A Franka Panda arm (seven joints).
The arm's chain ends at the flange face. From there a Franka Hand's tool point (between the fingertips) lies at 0.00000 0.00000 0.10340 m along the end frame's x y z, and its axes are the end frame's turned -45 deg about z.
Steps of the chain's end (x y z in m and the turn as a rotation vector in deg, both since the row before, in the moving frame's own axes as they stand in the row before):
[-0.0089, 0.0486, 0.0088, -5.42, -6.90, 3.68]
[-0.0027, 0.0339, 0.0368, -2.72, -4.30, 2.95]
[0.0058, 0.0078, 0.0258, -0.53, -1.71, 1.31]
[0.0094, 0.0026, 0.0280, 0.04, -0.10, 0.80]
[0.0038, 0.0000, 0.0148, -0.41, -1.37, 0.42]
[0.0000, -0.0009, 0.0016, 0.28, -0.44, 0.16]
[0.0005, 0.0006, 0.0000, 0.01, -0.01, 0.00]
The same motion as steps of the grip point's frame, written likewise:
[-0.0562, 0.0257, 0.0076, 1.05, -8.71, 3.68]
[-0.0348, 0.0198, 0.0364, 1.12, -4.96, 2.95]
[-0.0043, 0.0081, 0.0257, 0.83, -1.58, 1.31]
[0.0047, 0.0083, 0.0280, 0.10, -0.04, 0.80]
[0.0004, 0.0015, 0.0148, 0.68, -1.26, 0.42]
[0.0004, -0.0016, 0.0016, 0.51, -0.11, 0.16]
[-0.0001, 0.0008, 0.0000, 0.01, 0.00, 0.00]

